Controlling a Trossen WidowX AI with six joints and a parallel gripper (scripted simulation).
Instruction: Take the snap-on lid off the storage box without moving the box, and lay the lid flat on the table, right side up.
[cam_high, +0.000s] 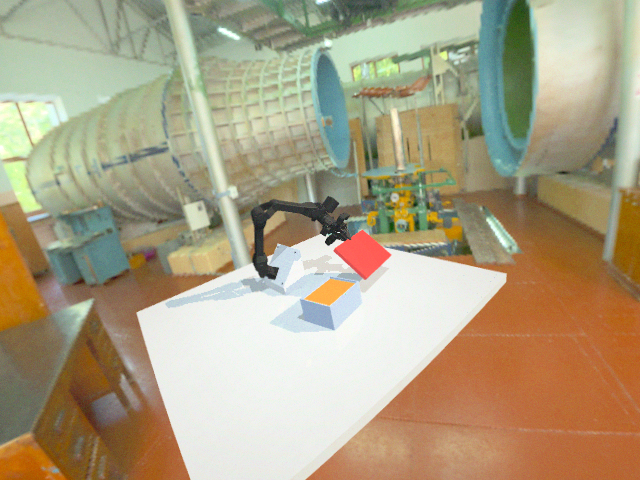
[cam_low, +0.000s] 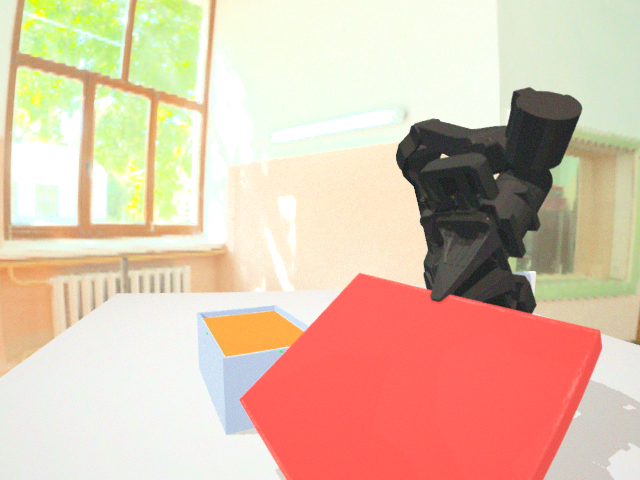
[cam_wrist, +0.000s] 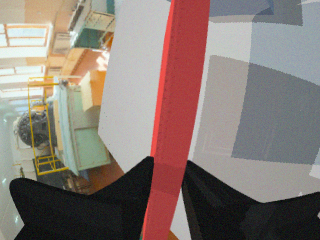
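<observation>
The red lid lies 7 cm ahead of my gripper tip, 5 cm below it and 1 cm to the left of it. The rest, counted from my gripper tip: storage box: 27 cm to the right, 14 cm below, 10 cm ahead.
</observation>
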